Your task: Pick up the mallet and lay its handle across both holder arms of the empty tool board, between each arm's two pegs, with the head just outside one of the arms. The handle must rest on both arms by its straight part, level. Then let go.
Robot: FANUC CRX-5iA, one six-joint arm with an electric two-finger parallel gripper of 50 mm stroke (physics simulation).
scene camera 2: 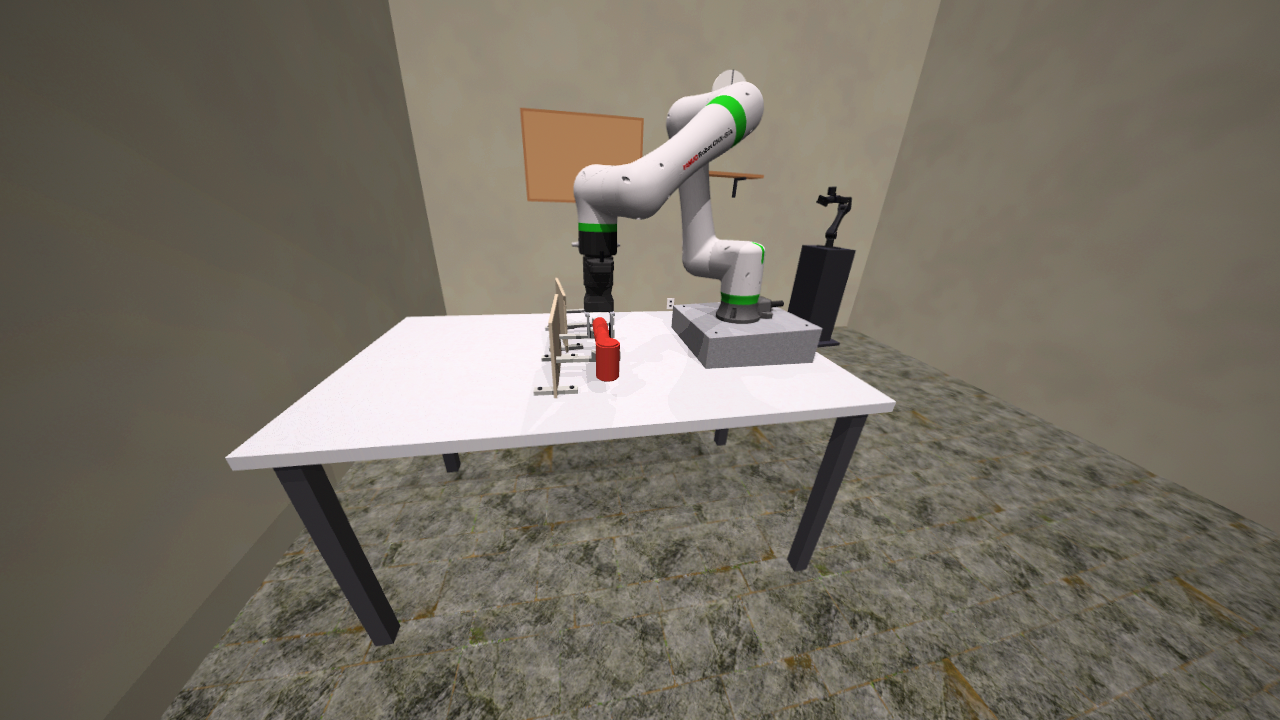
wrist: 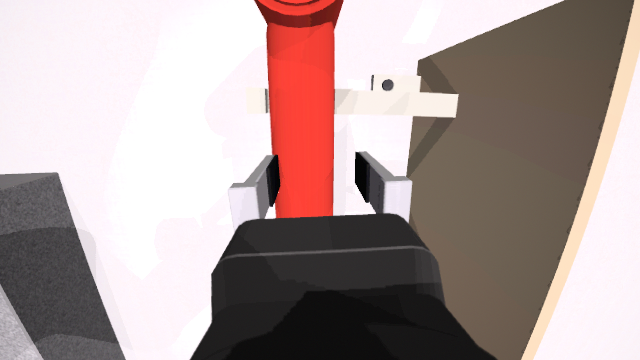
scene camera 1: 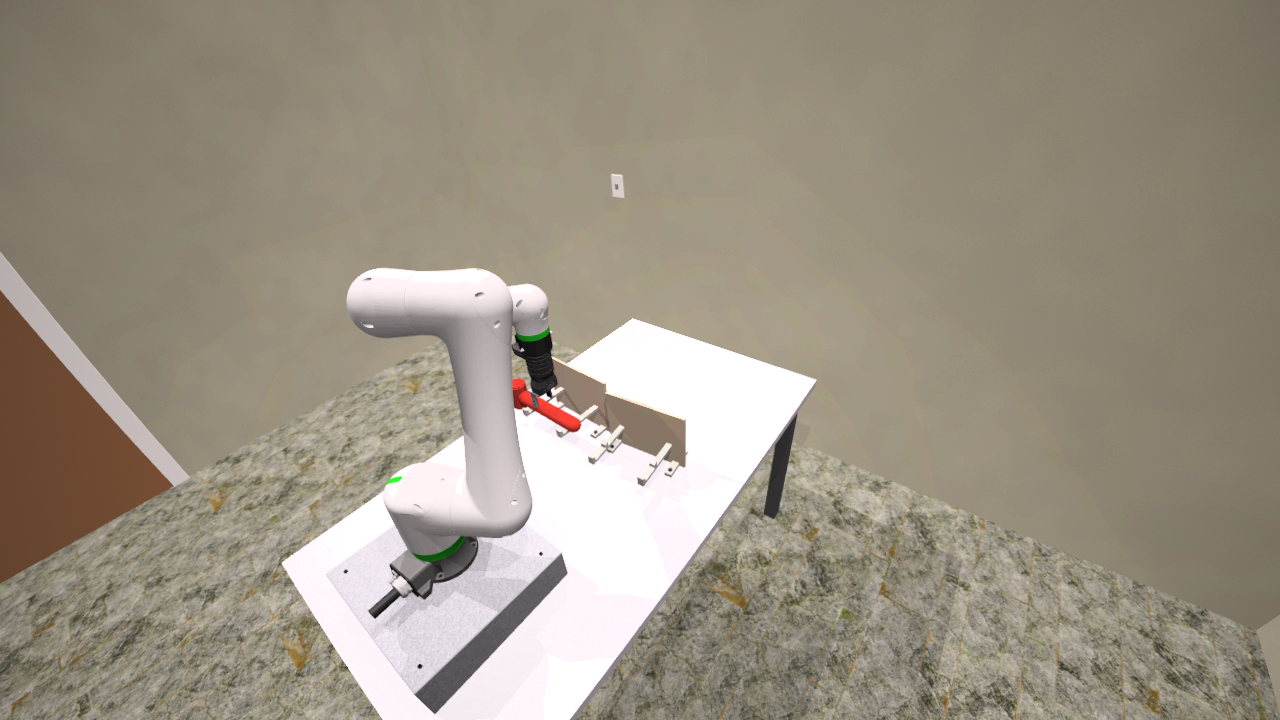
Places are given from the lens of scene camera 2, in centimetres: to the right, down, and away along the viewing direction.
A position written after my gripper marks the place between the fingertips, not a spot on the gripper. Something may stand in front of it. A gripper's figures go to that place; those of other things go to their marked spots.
my gripper (scene camera 2: 600, 336): -10, -6, 89
red mallet (scene camera 2: 607, 349): -7, -2, 76
